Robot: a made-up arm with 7 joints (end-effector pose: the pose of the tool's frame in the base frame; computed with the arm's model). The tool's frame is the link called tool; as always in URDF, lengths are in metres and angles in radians.
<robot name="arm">
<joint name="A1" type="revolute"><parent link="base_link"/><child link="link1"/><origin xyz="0.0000 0.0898 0.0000" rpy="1.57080 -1.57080 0.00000"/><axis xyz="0 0 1"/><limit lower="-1.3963" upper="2.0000"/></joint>
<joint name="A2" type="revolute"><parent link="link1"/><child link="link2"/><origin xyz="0.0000 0.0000 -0.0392" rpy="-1.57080 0.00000 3.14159"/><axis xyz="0 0 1"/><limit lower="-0.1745" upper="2.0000"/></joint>
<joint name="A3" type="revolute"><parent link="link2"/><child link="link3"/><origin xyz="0.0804 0.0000 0.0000" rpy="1.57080 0.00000 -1.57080"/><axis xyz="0 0 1"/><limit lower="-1.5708" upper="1.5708"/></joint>
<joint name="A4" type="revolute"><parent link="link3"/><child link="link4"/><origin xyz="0.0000 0.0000 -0.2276" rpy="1.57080 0.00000 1.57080"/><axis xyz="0 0 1"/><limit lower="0.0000" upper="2.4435"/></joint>
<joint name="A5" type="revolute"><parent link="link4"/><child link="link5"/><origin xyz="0.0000 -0.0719 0.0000" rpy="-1.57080 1.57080 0.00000"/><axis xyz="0 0 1"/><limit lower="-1.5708" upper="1.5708"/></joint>
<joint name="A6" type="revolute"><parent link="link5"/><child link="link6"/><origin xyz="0.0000 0.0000 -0.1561" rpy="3.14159 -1.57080 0.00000"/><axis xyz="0 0 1"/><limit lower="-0.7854" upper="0.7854"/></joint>
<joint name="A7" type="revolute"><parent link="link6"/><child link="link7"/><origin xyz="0.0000 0.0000 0.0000" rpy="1.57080 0.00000 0.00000"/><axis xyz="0 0 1"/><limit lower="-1.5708" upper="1.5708"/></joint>
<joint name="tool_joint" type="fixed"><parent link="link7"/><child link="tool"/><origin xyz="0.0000 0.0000 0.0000" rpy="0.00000 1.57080 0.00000"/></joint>
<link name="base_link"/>
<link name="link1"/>
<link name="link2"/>
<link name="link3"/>
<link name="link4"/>
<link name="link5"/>
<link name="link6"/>
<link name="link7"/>
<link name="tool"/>
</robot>
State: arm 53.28 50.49 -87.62 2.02 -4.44 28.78 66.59
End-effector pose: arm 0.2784 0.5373 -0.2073 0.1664 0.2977 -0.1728 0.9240
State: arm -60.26 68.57 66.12 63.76 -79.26 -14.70 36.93
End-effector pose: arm 0.0625 0.5779 -0.0596 0.4440 0.3003 -0.6131 0.5804
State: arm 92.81 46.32 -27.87 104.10 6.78 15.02 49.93
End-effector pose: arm 0.2392 0.2402 0.2075 0.2632 -0.7342 -0.5819 0.2303
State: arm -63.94 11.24 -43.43 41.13 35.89 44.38 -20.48
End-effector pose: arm -0.3929 0.1214 -0.3134 -0.0053 0.5962 -0.1729 0.7840
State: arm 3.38 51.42 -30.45 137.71 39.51 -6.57 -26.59
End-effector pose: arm 0.1407 0.1894 -0.1396 -0.2118 -0.7947 -0.1170 0.5567
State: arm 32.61 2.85 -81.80 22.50 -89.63 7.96 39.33
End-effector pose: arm 0.2920 0.0685 -0.4333 0.3224 0.1371 -0.9242 0.1523
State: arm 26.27 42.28 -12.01 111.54 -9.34 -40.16 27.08
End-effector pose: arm 0.2726 0.2472 -0.0836 0.1203 -0.7778 -0.6135 0.0654
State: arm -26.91 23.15 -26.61 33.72 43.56 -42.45 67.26
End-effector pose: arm -0.1163 0.2725 -0.4791 -0.4466 -0.3562 -0.1657 0.8039
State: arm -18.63 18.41 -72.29 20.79 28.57 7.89 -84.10
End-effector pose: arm -0.1424 0.2204 -0.4995 0.5904 -0.1363 -0.3875 0.6947
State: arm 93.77 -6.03 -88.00 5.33 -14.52 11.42 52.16
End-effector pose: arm 0.5286 0.0517 0.0356 0.3372 -0.1927 -0.6728 0.6296
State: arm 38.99 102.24 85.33 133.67 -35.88 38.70 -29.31
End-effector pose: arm -0.1107 0.2413 0.1581 -0.6377 0.3219 -0.3908 0.5805
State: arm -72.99 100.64 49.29 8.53 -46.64 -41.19 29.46
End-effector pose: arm 0.1247 0.6486 0.0151 0.2538 0.2859 -0.6348 0.6715
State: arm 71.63 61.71 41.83 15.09 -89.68 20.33 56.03
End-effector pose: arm 0.2184 0.6128 -0.0259 0.2489 -0.2166 0.0536 0.9425
